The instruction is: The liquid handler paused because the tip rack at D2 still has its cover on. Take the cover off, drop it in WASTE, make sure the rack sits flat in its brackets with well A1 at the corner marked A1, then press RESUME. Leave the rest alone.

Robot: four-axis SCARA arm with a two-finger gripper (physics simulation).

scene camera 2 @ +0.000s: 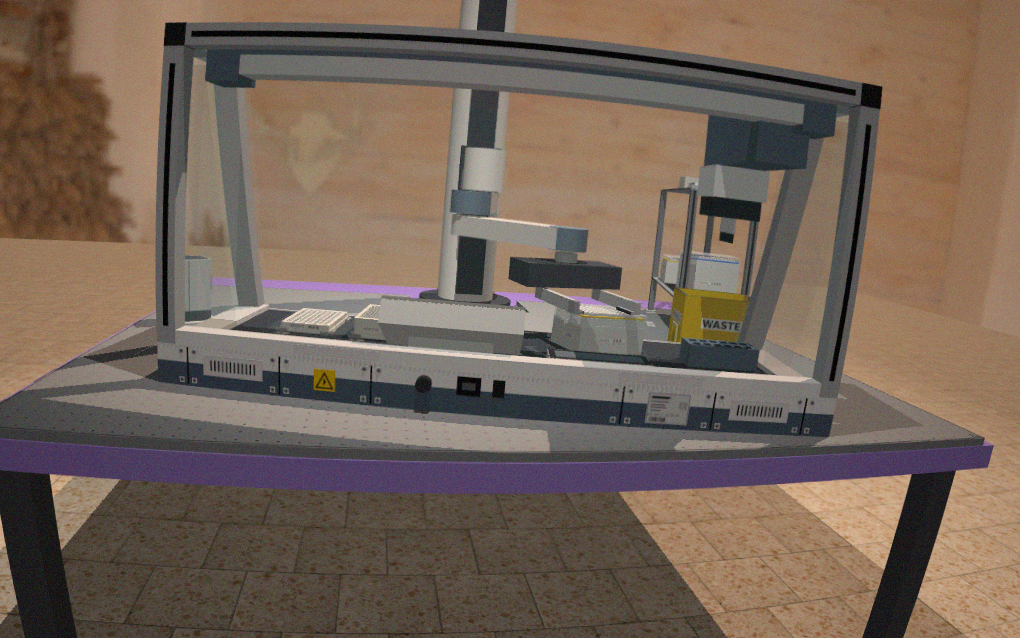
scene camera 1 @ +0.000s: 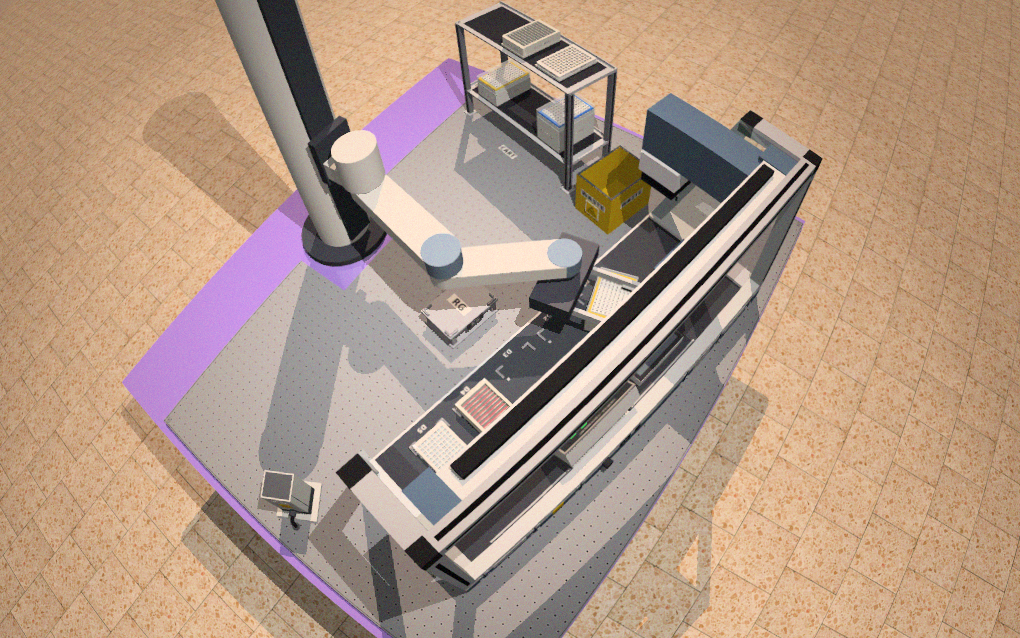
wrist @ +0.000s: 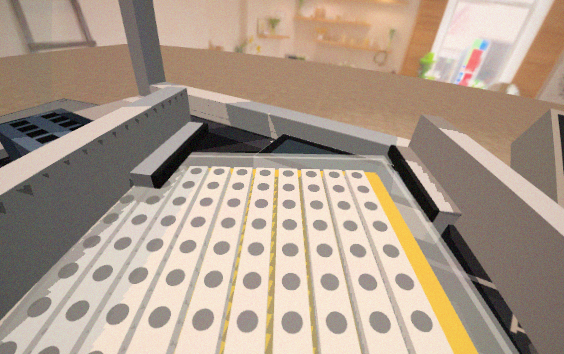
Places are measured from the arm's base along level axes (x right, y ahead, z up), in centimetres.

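Where they show: gripper, fingertip midpoint: (scene camera 2: 608,308) (wrist: 300,121); arm's base, origin of the base link: (scene camera 1: 345,228).
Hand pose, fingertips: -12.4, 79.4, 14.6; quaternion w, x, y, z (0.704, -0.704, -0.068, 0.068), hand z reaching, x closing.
Note:
Things, the pixels of their top centre, and the offset from my fingertips, as dx, dy, dz. "spot": a spot on its surface instead.
- tip rack, middle of its top: (wrist: 208,218) (scene camera 1: 613,293) -1.0, -6.1, -0.7
- clear cover, surface spot: (wrist: 320,160) spot: +1.3, -1.5, -0.9
- yellow WASTE bin, middle of its top: (scene camera 2: 717,294) (scene camera 1: 615,171) -31.8, -22.9, +0.2
- frame's beam, surface spot: (scene camera 1: 609,321) spot: +25.3, +4.9, +37.6
- metal cart, surface spot: (scene camera 1: 569,142) spot: -29.3, -35.1, +5.6
- red-striped plate, middle of its top: (scene camera 2: 386,312) (scene camera 1: 490,411) +34.0, -13.2, -5.0
- RG block, middle of its top: (scene camera 1: 458,303) +16.4, -35.3, -7.8
The tip rack (scene camera 1: 613,294) (scene camera 2: 601,337) (wrist: 290,225) with white top and yellow edging sits on the deck inside the frame. A clear cover (wrist: 320,160) is over it; its rim shows around the tips in the wrist view. My gripper (scene camera 1: 601,297) (scene camera 2: 592,302) (wrist: 300,121) is at the rack's top, one finger along each side of the cover. The fingers are apart and not clamped on it; the left pad is close to the cover's edge. The yellow WASTE bin (scene camera 1: 594,209) (scene camera 2: 695,306) stands beside the deck. The rack's feet, brackets and A1 corner are not clear. RESUME is not legible.
The frame's beam (scene camera 1: 609,321) spans over the deck. The pipetting head (scene camera 1: 695,139) (scene camera 2: 733,182) hangs near the bin. A metal cart (scene camera 1: 569,142) stands behind the bin. A blue rack (scene camera 2: 718,355) (wrist: 45,131) and red-striped plate (scene camera 1: 483,406) are on the deck. The RG block (scene camera 1: 457,315) stands outside.

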